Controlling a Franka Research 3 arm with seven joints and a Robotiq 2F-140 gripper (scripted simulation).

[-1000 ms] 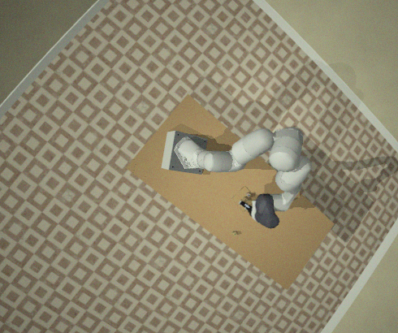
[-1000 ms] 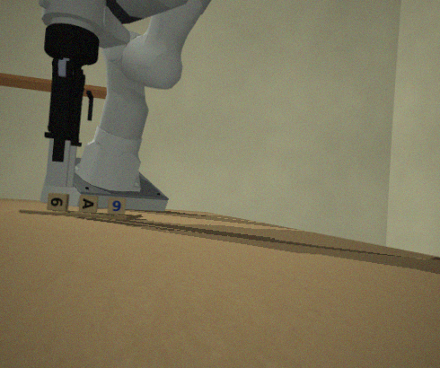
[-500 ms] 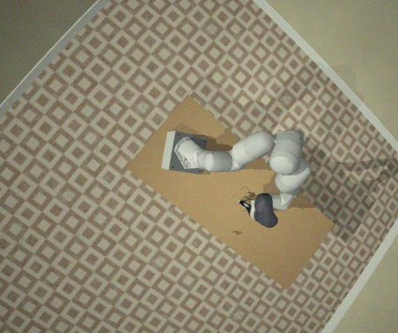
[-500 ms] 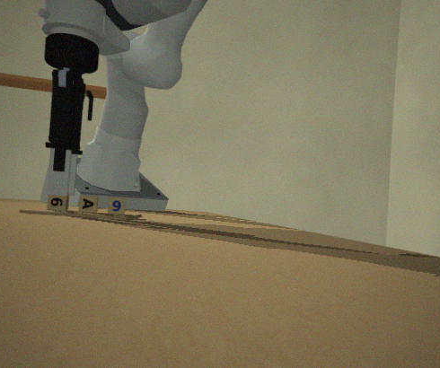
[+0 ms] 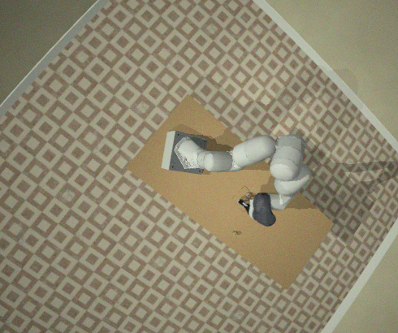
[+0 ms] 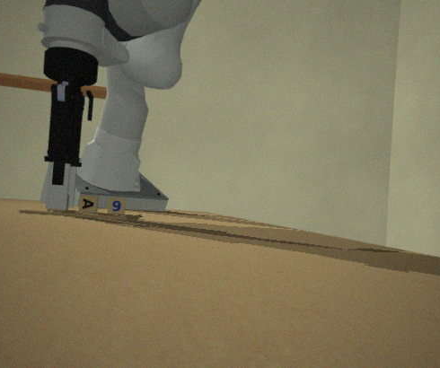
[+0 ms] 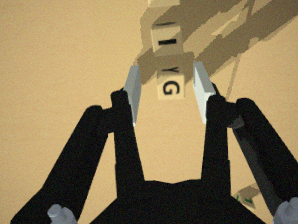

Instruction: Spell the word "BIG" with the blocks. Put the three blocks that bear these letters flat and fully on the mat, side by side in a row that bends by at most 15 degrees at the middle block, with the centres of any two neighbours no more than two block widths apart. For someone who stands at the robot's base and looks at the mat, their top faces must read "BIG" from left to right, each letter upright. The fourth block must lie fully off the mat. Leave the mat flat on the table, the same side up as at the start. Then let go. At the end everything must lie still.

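The thin mat is 4 cm to the left of my hand and 4 cm below it.
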